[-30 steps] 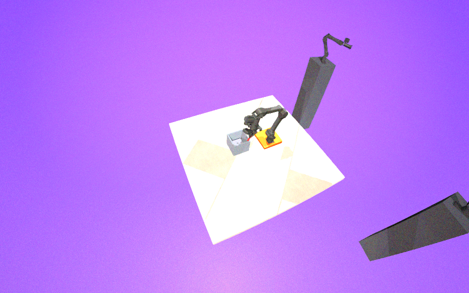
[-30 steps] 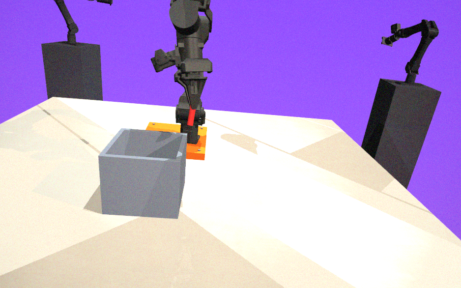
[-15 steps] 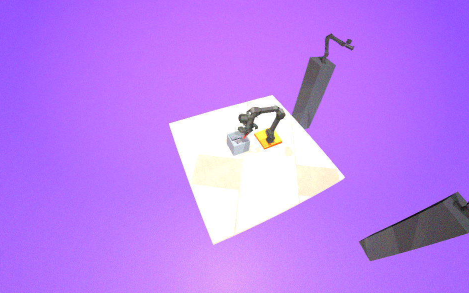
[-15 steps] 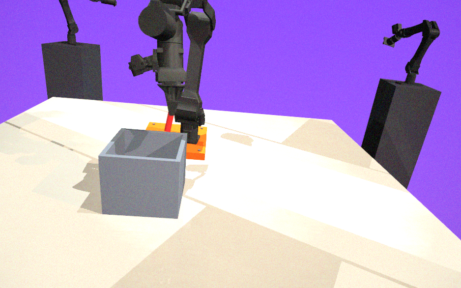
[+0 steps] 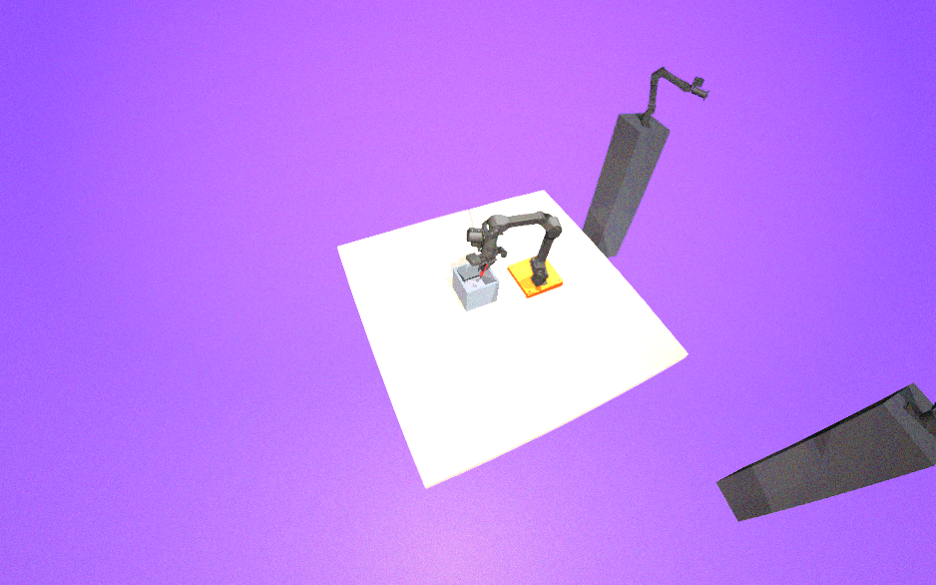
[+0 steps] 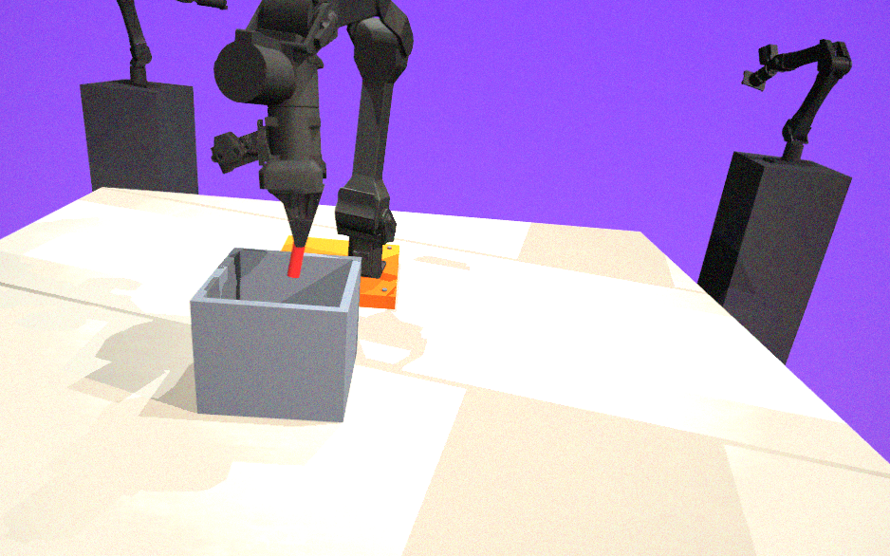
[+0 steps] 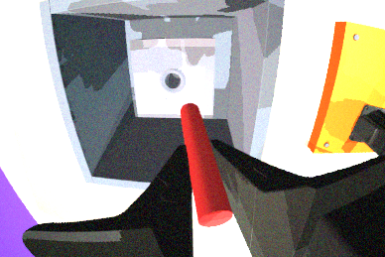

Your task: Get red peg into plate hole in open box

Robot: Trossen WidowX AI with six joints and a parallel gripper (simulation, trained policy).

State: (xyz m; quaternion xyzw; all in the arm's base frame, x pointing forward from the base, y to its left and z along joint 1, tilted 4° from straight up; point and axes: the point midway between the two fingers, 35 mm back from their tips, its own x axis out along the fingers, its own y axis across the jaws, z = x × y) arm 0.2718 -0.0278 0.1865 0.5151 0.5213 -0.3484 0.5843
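Right now my gripper tip is 120 mm above the plate, 30 mm short of it and 10 mm to the left of it. From my gripper tip the other things lie so: red peg: right at my gripper tip.
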